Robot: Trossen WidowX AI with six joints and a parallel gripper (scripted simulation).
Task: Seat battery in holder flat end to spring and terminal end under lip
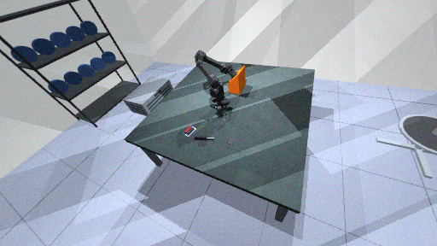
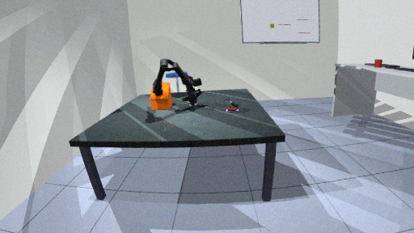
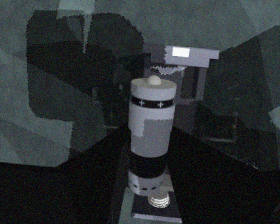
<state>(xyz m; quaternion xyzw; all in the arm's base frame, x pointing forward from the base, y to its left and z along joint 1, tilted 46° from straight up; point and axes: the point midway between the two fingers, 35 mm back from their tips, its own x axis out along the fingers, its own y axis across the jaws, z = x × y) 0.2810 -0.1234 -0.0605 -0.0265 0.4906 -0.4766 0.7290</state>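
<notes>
Now: gripper tip 1 cm below the battery. From my gripper tip the other things lie so: small dark square: 29 cm ahead, 18 cm to the left, 1 cm below; then screwdriver: 32 cm ahead, 1 cm to the right.
</notes>
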